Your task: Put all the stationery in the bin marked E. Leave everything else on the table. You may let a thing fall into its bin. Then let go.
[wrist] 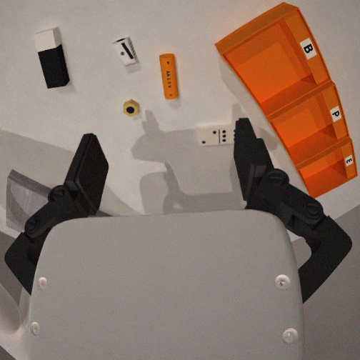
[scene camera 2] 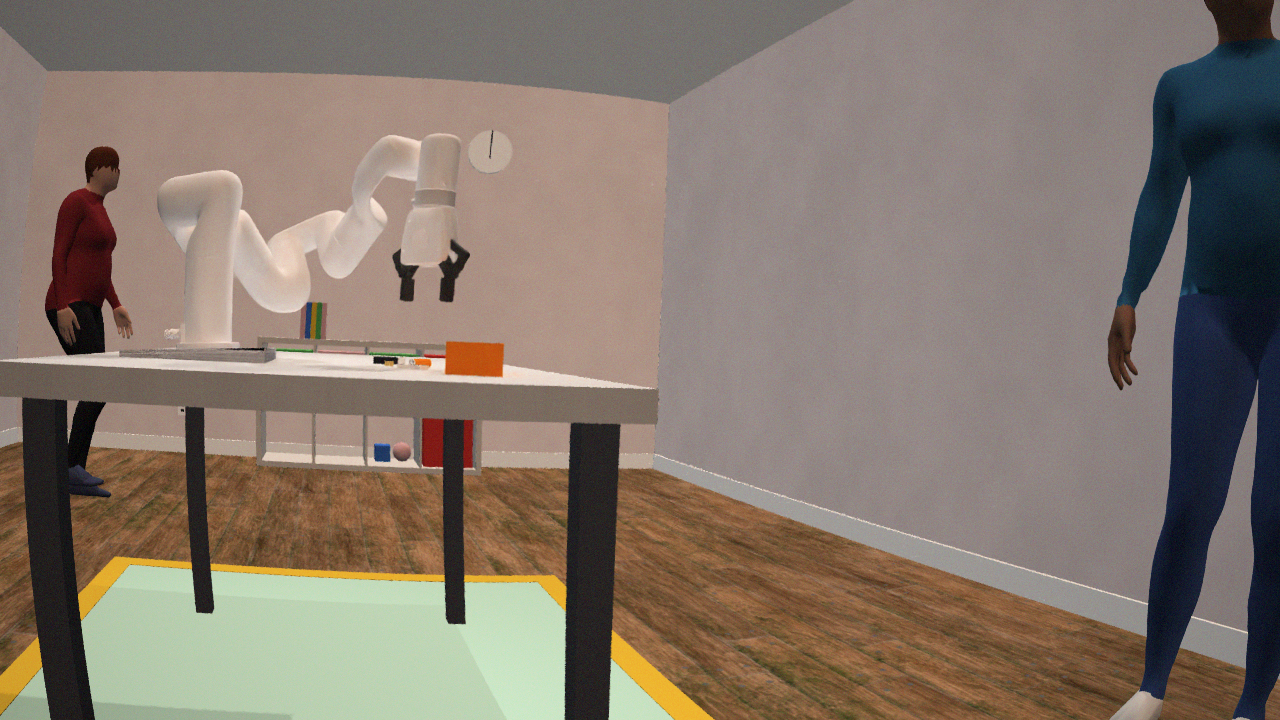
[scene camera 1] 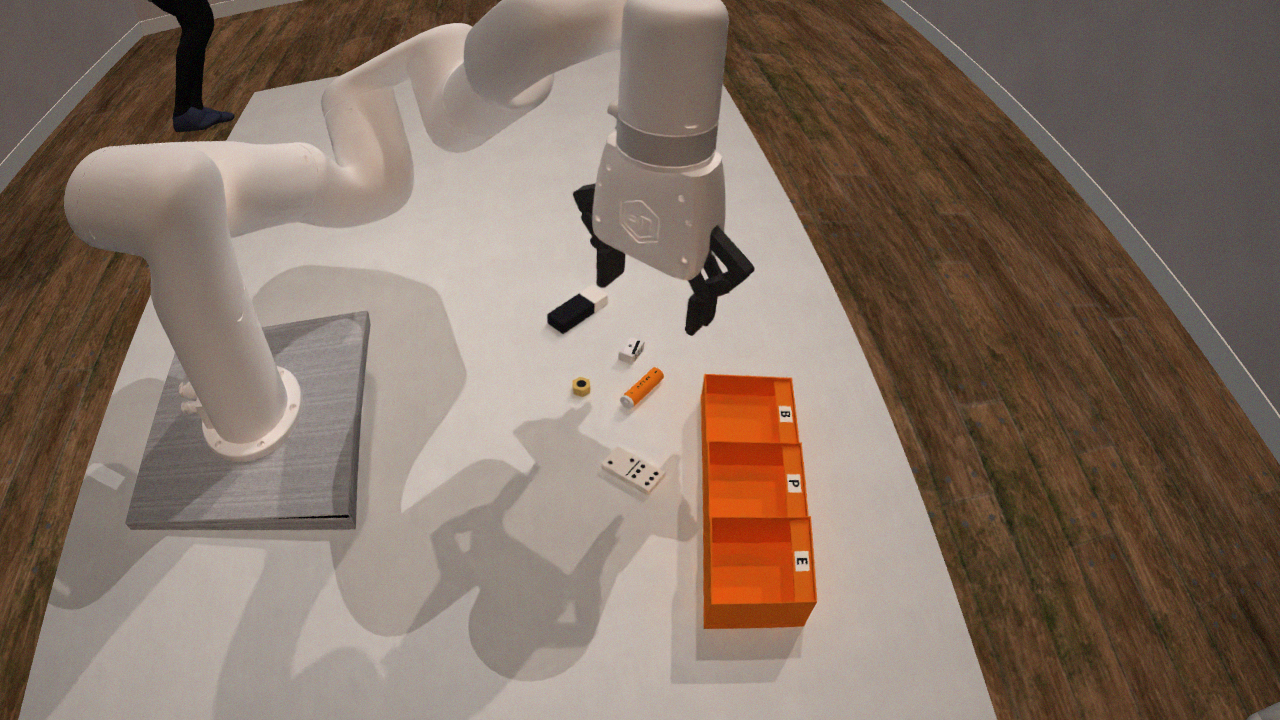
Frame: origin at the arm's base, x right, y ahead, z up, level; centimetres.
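Seen in the pictures: gripper, fingertip midpoint: [scene camera 2: 425, 301] [scene camera 1: 653, 301]; arm's base at its link origin: [scene camera 2: 207, 348] [scene camera 1: 252, 414].
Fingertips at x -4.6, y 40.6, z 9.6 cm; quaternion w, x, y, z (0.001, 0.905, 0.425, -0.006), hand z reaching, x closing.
Observation:
Pixels of each thing's top centre, then the offset from my fingertips to it. "spot": a spot on its surface instead.
- black eraser with a white end, top centre: [scene camera 1: 578, 304] [scene camera 2: 389, 357] dx -10.9, dy -6.4, dz -10.0 cm
- small white sharpener at its top centre: [scene camera 1: 631, 346] dx -4.9, dy -1.2, dz -10.2 cm
- Bin E at a spot on its surface: [scene camera 1: 756, 616] spot: dx +26.3, dy +6.9, dz -9.0 cm
- orange battery at its top centre: [scene camera 1: 641, 383] [scene camera 2: 419, 359] dx +0.3, dy -0.5, dz -9.9 cm
- brass nut at its top centre: [scene camera 1: 581, 383] dx -0.3, dy -6.1, dz -10.4 cm
- white domino at its top centre: [scene camera 1: 633, 468] [scene camera 2: 412, 364] dx +9.6, dy -1.8, dz -10.6 cm
- Bins B at a spot on its surface: [scene camera 1: 747, 411] spot: dx +3.4, dy +9.1, dz -10.6 cm
- P at its top centre: [scene camera 1: 759, 475] [scene camera 2: 475, 342] dx +13.8, dy +8.2, dz -6.7 cm
A black eraser with a white end [scene camera 1: 577, 310] [wrist: 54, 62] lies flat on the table. A small white sharpener [scene camera 1: 630, 351] [wrist: 123, 51] with a dark blade slot lies beside it, apart, nearer the orange bins. Bin E [scene camera 1: 756, 616] [wrist: 322, 176] is the end compartment of the orange row, at the lower right in the scene camera 1 view; its visible inside holds no object. My gripper [scene camera 1: 653, 306] [scene camera 2: 426, 299] [wrist: 166, 141] is open and empty, high above the table, pointing down. It is apart from both things.
An orange battery [scene camera 1: 642, 387] [wrist: 169, 76], a brass nut [scene camera 1: 581, 393] [wrist: 125, 109] and a white domino [scene camera 1: 617, 464] [wrist: 209, 136] lie between the eraser and the bins. Bins B [scene camera 1: 747, 411] and P [scene camera 1: 747, 494] adjoin bin E. The arm's grey base plate [scene camera 1: 322, 429] is at the left.

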